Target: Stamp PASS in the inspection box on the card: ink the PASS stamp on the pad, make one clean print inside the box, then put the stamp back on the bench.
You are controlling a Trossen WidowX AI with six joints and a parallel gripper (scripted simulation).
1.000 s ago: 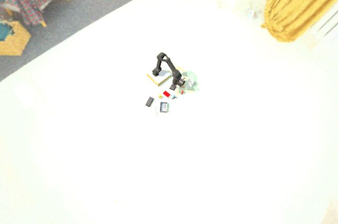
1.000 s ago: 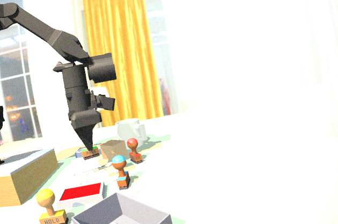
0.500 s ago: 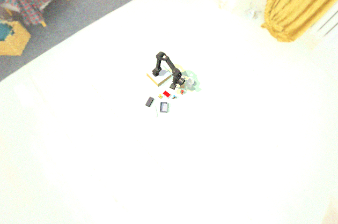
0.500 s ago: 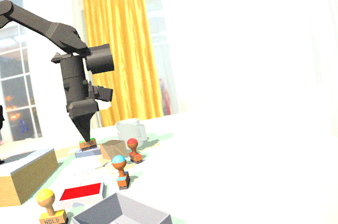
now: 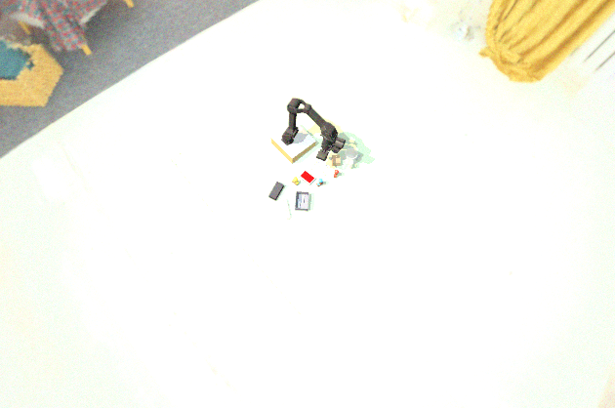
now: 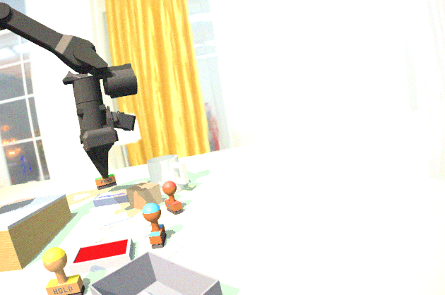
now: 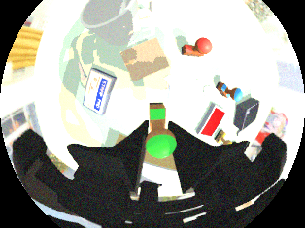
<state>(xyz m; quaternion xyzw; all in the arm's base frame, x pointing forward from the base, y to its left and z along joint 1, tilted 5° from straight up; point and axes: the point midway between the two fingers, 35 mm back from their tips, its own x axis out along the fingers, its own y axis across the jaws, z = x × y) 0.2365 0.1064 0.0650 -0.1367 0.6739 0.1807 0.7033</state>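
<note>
The cardboard box is 6 cm ahead of my gripper tip, 5 cm to the left of it and 7 cm below it. Round my gripper tip: green-topped pass stamp (right at my gripper tip); pale paper card (2 cm ahead, 5 cm to the right, 9 cm below); red-knobbed stamp (13 cm ahead, 1 cm to the right, 7 cm below).
</note>
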